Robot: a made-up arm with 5 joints.
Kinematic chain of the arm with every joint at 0, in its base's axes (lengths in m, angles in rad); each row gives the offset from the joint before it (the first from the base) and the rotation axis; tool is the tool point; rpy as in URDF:
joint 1: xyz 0 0 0.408 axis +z
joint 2: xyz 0 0 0 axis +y
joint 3: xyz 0.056 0 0.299 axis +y
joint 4: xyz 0.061 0 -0.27 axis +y
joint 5: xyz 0.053 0 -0.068 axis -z
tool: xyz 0 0 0 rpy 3.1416 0 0
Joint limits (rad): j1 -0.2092..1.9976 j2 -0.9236..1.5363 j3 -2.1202..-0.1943 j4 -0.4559..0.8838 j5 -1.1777..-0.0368
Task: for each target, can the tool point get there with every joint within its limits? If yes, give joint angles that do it. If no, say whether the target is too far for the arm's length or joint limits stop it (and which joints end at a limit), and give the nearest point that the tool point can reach.
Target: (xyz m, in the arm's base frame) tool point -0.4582 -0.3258 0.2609
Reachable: no: joint limits stop it (at a limit: joint 2, joint 3, joint 4) | nearest point -0.0282 -0.0200 0.2411 | short by 0.528 m
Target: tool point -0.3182 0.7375 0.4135
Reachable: no: too far | nearest point -0.2536 0.5877 0.4124 | short by 0.163 m
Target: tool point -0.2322 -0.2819 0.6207
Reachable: no: joint limits stop it (at a limit: joint 2, joint 3, joint 4) | nearest point -0.1987 -0.2413 0.9527 | short by 0.336 m
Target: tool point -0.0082 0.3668 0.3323
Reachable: yes | joints 1.5932 0.4864 -0.7152 0.1697 -0.1847
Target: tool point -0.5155 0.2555 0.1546
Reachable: no: joint limits stop it (at a limit: joint 1) | nearest point -0.1846 0.4060 0.1546 | short by 0.363 m
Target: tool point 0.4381 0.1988 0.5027
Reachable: yes | joints 0.4261 0.3870 -1.1490 -0.0557 -0.2868
